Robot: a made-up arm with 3 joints. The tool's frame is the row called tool.
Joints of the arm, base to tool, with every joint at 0 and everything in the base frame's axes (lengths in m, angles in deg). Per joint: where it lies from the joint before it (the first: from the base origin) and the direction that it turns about. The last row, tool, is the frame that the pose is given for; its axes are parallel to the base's.
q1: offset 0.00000 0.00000 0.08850 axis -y
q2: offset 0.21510 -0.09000 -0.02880 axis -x
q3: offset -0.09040 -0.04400 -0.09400 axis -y
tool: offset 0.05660 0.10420 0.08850
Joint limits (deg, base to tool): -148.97..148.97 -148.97..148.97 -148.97..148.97
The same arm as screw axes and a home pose.
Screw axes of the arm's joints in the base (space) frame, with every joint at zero. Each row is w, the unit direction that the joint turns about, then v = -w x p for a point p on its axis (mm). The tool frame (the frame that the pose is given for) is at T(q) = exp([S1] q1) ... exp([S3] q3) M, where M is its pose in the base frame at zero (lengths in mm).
S1 = (0, -1, 0, 88.5, 0, 0)
S2 = (-1, 0, 0, 0, -59.7, -90)
S3 = (0, -1, 0, -34.3, 0, -124.7)
M: xyz 181.3 -29.8 54.2 (mm) quaternion w x y z 1 0 0 0
Joint limits (rad, base to tool): -2.6..2.6 -2.6..2.6 -2.6..2.6

